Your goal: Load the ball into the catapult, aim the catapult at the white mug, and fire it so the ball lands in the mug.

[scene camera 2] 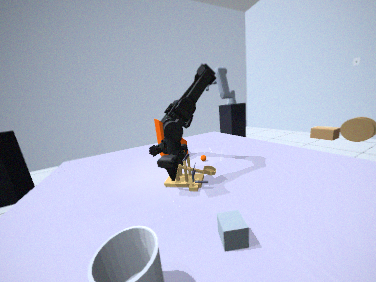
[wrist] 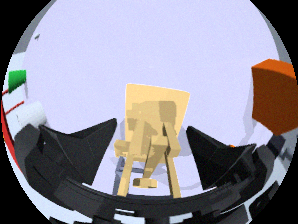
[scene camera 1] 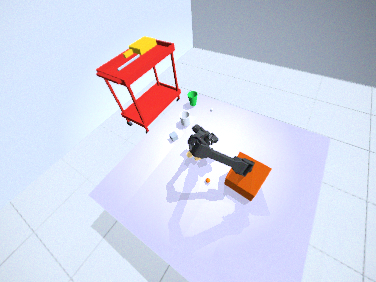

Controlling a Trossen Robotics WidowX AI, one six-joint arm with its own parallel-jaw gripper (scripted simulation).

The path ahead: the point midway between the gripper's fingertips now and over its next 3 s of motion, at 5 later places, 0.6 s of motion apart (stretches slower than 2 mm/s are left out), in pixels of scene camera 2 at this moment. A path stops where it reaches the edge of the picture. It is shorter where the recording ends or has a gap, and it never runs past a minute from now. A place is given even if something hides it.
My gripper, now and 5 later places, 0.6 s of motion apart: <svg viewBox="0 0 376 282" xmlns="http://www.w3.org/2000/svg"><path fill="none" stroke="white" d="M177 174L176 168L164 166L153 172L152 178L153 183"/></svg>
